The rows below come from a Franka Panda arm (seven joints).
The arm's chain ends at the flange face. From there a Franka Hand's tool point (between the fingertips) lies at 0.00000 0.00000 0.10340 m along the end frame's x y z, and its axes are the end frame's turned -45 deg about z.
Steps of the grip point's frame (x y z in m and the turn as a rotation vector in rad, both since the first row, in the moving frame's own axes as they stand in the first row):
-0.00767, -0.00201, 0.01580, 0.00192, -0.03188, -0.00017
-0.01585, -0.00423, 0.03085, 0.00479, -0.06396, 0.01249
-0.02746, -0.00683, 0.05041, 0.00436, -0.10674, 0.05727
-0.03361, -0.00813, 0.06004, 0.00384, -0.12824, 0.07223
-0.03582, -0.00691, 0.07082, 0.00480, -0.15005, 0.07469
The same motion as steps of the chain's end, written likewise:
-0.00437, 0.00181, 0.01585, -0.02118, -0.02390, -0.00017
-0.00915, 0.00392, 0.03106, -0.04184, -0.04861, 0.01249
-0.01593, 0.00735, 0.05100, -0.07239, -0.07856, 0.05727
-0.01956, 0.00930, 0.06089, -0.08796, -0.09339, 0.07223
-0.01855, 0.01029, 0.07198, -0.10271, -0.10950, 0.07469

